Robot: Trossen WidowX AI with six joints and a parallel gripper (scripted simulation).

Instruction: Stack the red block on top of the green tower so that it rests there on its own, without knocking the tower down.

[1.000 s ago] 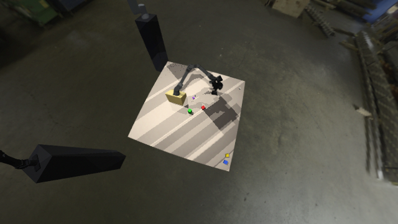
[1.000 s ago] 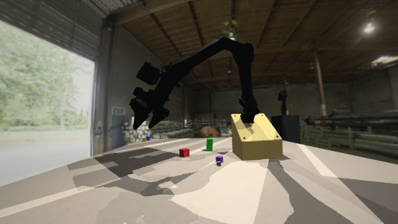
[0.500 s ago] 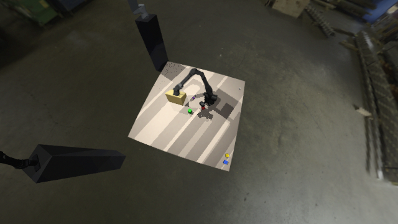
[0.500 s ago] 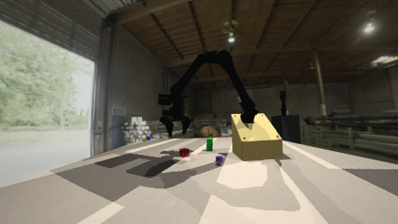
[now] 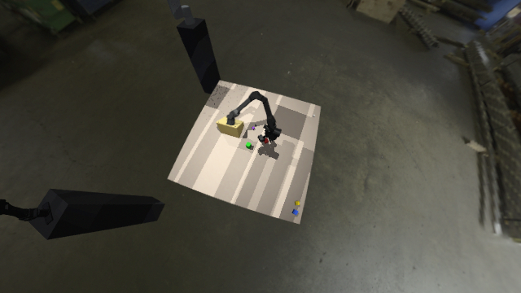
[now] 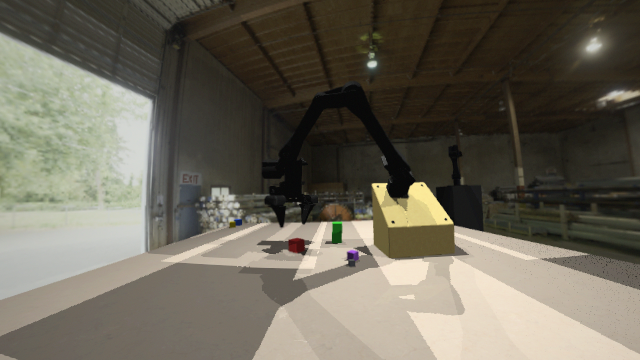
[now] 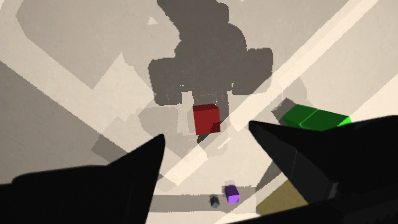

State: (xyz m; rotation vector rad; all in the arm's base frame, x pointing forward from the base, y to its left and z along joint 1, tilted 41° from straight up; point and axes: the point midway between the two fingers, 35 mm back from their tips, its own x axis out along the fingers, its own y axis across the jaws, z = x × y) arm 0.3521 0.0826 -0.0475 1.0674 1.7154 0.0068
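The red block lies 60 mm below my gripper tip and 10 mm behind it. Also, from my gripper tip: blue block: 540 mm to the right, 460 mm ahead, 60 mm below; then small purple block: 180 mm behind, 90 mm to the left, 70 mm below; then yellow block: 460 mm to the right, 450 mm ahead, 70 mm below.
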